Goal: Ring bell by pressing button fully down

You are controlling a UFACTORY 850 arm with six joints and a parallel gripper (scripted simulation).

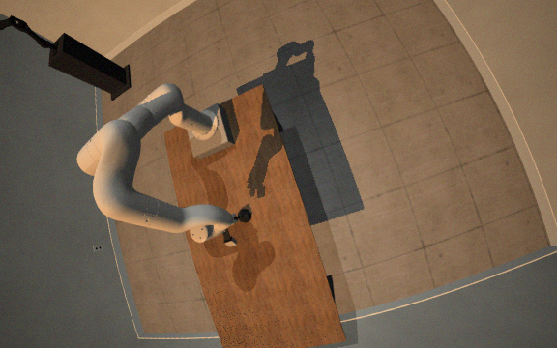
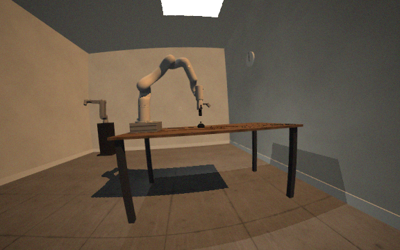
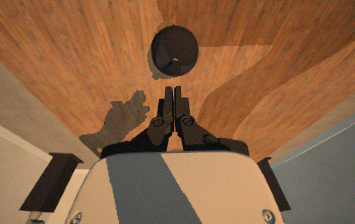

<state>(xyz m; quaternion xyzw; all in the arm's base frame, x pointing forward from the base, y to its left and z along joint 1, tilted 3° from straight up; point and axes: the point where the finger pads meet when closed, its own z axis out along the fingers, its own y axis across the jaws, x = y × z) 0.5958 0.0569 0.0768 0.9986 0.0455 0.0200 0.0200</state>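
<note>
My gripper is now 9 cm above the pale button. From my hand the other things lie so: bell 11 cm below.
</note>
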